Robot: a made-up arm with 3 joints. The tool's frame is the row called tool.
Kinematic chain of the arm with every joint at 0, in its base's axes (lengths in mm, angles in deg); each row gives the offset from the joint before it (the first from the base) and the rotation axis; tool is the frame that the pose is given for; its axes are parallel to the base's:
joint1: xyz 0 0 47 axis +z
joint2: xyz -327 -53 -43 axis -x
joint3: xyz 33 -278 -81 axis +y
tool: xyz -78 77 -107
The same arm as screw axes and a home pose.
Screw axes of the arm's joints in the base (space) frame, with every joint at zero. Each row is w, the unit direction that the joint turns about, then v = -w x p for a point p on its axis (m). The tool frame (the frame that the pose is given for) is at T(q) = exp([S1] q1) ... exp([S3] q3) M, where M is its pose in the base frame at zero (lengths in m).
S1: w 0 0 1 v 0.0000 0.0000 0.0000
S2: w -1 0 0 v 0.0000 -0.0040 -0.0530
S3: w 0 1 0 v 0.0770 0.0000 -0.2940
M: xyz -0.3720 -0.2540 -0.1840 (m) rpy 0.00 0.00 0.00 (deg, as in URDF)

